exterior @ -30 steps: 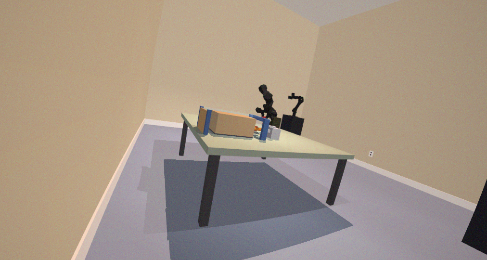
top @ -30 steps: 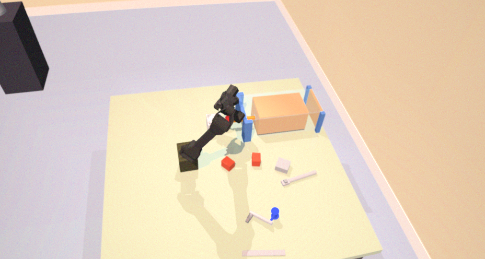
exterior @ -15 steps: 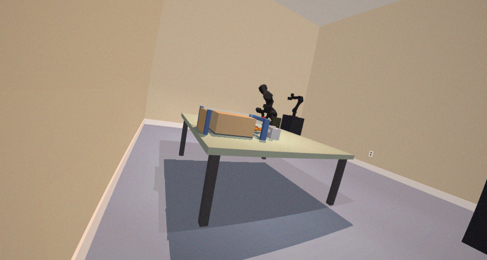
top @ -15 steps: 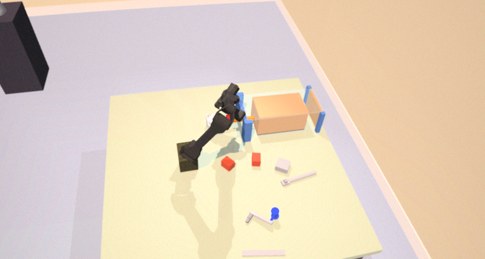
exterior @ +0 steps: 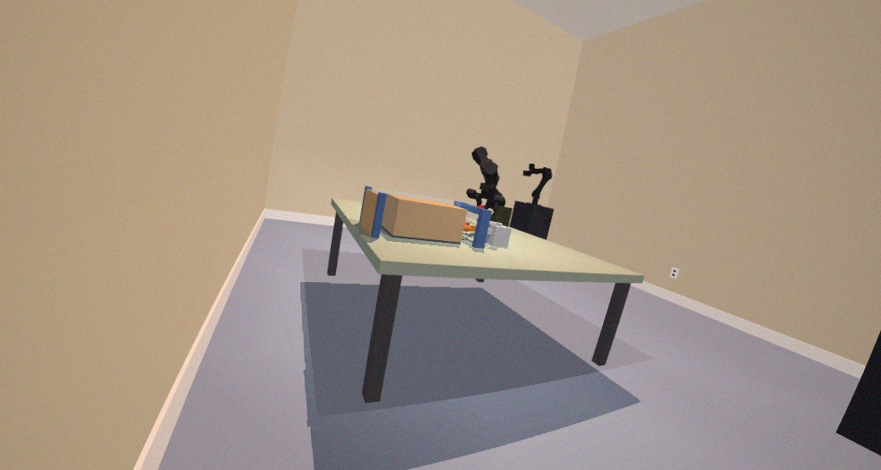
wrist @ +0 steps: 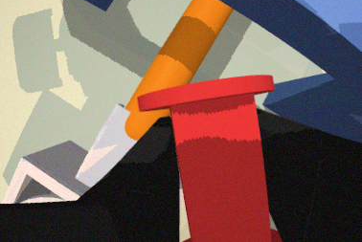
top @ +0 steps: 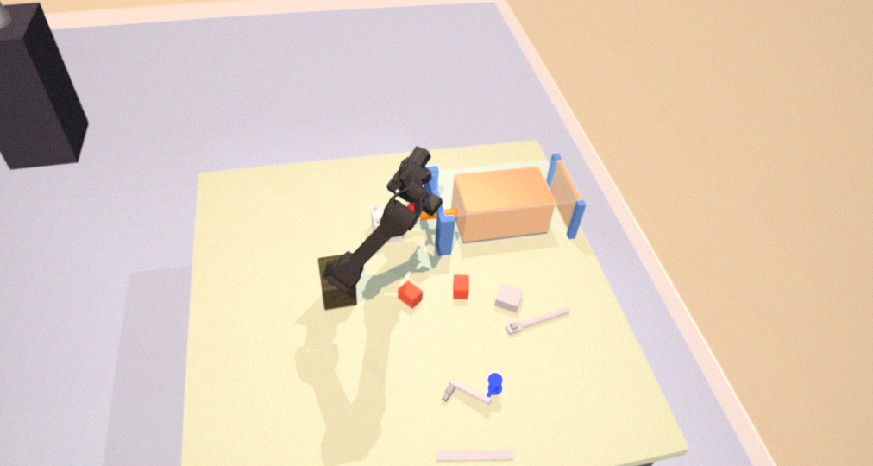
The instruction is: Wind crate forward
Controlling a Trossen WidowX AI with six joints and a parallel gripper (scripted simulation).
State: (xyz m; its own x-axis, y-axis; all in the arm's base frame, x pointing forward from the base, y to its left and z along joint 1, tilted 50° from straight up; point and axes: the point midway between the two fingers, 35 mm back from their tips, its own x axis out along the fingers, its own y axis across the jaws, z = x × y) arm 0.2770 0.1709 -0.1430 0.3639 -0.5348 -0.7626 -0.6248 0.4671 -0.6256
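My gripper tip is now 5 cm past the red-knobbed handle and 3 cm above it. Also, from my gripper tip: winch: 12 cm behind, 10 cm below, 1 cm to the left; then red spool grip: 1 cm to the right, 1 cm behind; then blue steel frame: 5 cm ahead, 2 cm to the left, 2 cm below.
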